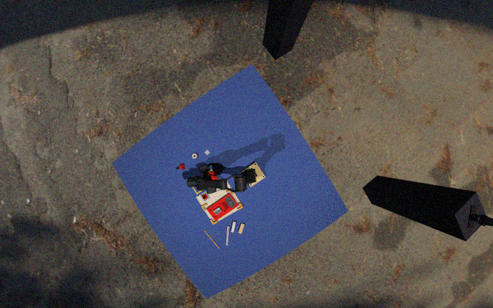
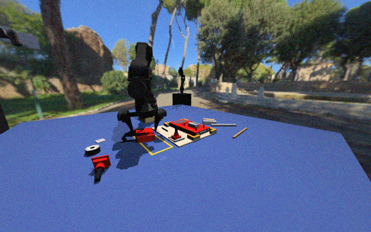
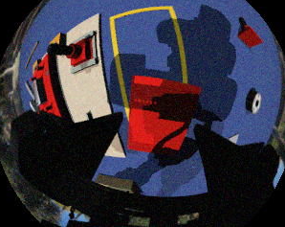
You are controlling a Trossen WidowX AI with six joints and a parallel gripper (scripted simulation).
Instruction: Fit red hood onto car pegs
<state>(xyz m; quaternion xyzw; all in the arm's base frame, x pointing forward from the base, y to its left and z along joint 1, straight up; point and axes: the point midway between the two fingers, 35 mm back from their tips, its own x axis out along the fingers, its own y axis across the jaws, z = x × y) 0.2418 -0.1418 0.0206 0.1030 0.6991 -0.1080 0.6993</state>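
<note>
My gripper tip is now right at the red hood. Round my gripper tip: grey engine block (220 mm to the left, 90 mm ahead); then grey plate (150 mm to the right, 80 mm behind, 20 mm below); then wooden stick (370 mm to the left, 260 mm ahead, 20 mm below).
</note>
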